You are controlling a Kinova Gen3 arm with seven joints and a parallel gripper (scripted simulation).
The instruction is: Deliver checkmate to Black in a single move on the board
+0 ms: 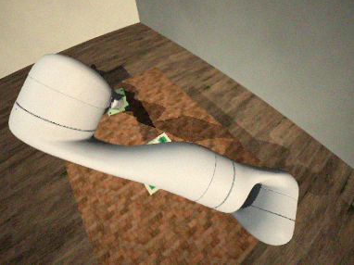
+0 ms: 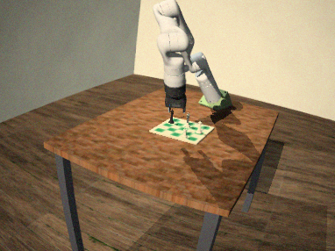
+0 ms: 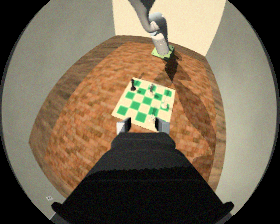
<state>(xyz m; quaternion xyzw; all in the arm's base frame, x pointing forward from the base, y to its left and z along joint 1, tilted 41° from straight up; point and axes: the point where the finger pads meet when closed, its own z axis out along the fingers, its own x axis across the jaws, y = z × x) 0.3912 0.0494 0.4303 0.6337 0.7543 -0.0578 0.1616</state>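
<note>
Right now the chessboard is 14 cm behind my hand, 1 cm to the left of it and 14 cm below it. From my hand the other things lie so: black piece (20 cm behind, 6 cm to the right, 11 cm below).
</note>
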